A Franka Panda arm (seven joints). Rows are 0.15 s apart.
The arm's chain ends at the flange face. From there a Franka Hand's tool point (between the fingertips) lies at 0.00 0.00 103.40 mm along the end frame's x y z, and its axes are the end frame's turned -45 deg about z.
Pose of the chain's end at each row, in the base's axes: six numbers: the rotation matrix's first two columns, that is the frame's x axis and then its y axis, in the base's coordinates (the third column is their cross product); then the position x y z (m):
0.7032 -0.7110 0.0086 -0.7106 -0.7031 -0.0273 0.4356 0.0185 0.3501
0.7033 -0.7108 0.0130 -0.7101 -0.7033 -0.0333 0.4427 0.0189 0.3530
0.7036 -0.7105 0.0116 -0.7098 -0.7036 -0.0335 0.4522 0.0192 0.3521
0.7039 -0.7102 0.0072 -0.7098 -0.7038 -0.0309 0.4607 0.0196 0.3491
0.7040 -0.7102 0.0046 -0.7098 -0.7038 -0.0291 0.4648 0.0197 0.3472
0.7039 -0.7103 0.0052 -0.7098 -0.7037 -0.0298 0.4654 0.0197 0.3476
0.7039 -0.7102 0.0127 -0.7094 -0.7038 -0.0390 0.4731 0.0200 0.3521
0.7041 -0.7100 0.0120 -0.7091 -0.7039 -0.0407 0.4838 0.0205 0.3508
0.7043 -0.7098 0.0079 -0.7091 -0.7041 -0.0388 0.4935 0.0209 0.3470
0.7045 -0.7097 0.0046 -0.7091 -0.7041 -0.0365 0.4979 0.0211 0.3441
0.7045 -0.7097 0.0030 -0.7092 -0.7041 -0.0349 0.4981 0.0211 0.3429
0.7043 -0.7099 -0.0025 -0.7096 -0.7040 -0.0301 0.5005 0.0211 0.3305
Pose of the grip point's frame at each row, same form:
0.9997 -0.0056 0.0254 -0.0052 -0.9999 -0.0132 0.4382 0.0199 0.2467
0.9994 -0.0053 0.0327 -0.0048 -0.9999 -0.0144 0.4461 0.0204 0.2497
0.9994 -0.0049 0.0319 -0.0044 -0.9999 -0.0155 0.4555 0.0208 0.2488
0.9996 -0.0045 0.0269 -0.0042 -0.9998 -0.0168 0.4635 0.0213 0.2458
0.9997 -0.0045 0.0238 -0.0041 -0.9998 -0.0173 0.4673 0.0215 0.2438
0.9996 -0.0047 0.0247 -0.0042 -0.9998 -0.0174 0.4680 0.0215 0.2443
0.9994 -0.0045 0.0366 -0.0039 -0.9998 -0.0186 0.4769 0.0219 0.2488
0.9993 -0.0043 0.0373 -0.0035 -0.9998 -0.0203 0.4877 0.0226 0.2475
0.9994 -0.0040 0.0330 -0.0034 -0.9998 -0.0218 0.4969 0.0231 0.2437
0.9996 -0.0040 0.0291 -0.0033 -0.9997 -0.0226 0.5009 0.0234 0.2408
0.9996 -0.0040 0.0268 -0.0033 -0.9997 -0.0226 0.5009 0.0234 0.2396
0.9998 -0.0042 0.0195 -0.0037 -0.9998 -0.0231 0.5025 0.0235 0.2271

